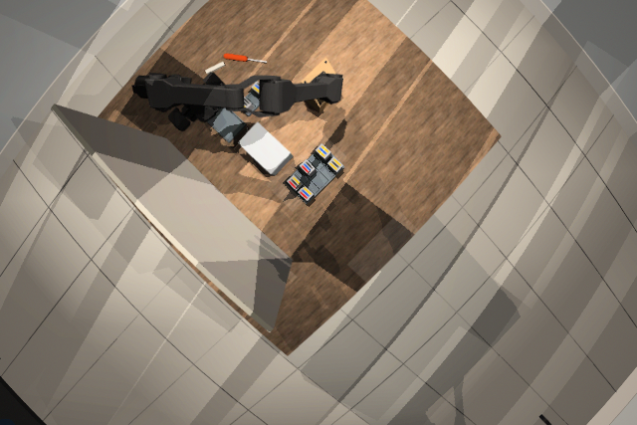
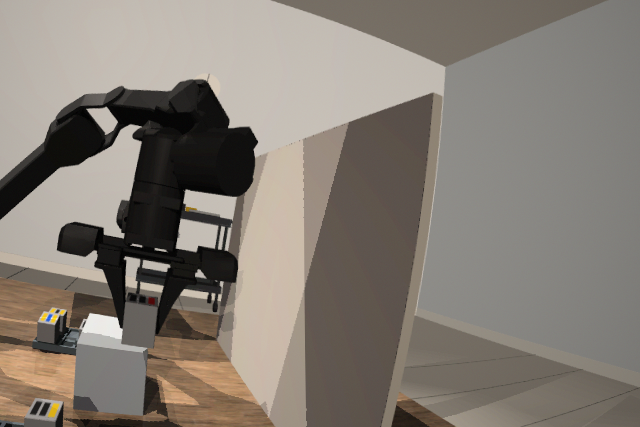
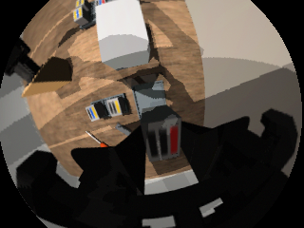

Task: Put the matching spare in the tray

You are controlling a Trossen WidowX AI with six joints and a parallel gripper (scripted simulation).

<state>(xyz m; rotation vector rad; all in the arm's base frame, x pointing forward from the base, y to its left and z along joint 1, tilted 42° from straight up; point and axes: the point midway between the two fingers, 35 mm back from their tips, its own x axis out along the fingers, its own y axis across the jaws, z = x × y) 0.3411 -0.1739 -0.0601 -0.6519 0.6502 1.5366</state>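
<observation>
Right now my gripper tip is 16 cm above the blue-grey tray. Round my gripper tip: spare (2 cm above); brown box (2 cm ahead, 10 cm to the right, 15 cm below); grey box (5 cm behind, 21 cm to the left, 12 cm below).
</observation>
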